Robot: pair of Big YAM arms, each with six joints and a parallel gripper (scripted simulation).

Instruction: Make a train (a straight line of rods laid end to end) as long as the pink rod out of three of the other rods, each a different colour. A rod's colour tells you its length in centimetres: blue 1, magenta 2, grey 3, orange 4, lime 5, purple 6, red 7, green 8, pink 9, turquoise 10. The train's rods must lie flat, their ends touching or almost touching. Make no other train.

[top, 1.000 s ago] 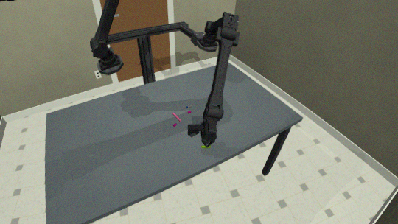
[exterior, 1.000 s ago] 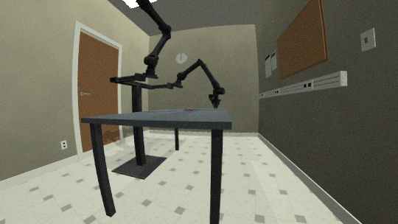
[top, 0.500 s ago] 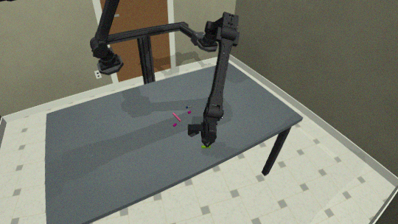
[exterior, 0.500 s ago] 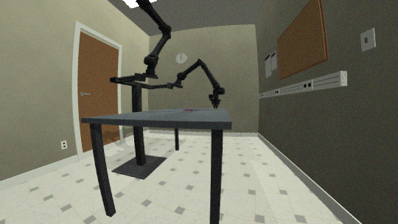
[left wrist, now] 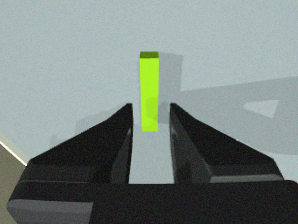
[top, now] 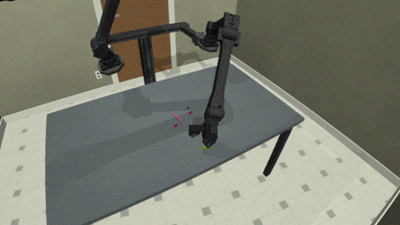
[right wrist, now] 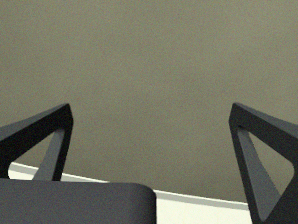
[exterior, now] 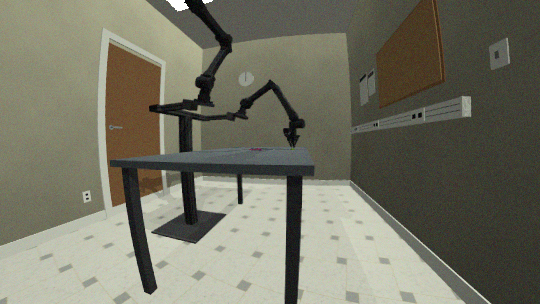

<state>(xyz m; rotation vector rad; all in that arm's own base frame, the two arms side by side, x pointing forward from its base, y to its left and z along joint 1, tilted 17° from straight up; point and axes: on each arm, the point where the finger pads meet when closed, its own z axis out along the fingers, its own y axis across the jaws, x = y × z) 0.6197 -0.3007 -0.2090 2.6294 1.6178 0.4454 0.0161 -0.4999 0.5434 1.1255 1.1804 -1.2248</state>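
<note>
The lime rod is 20 mm below my left hand. From my left hand the other things lie so: pink rod: 300 mm behind, 60 mm to the right, 20 mm below.
</note>
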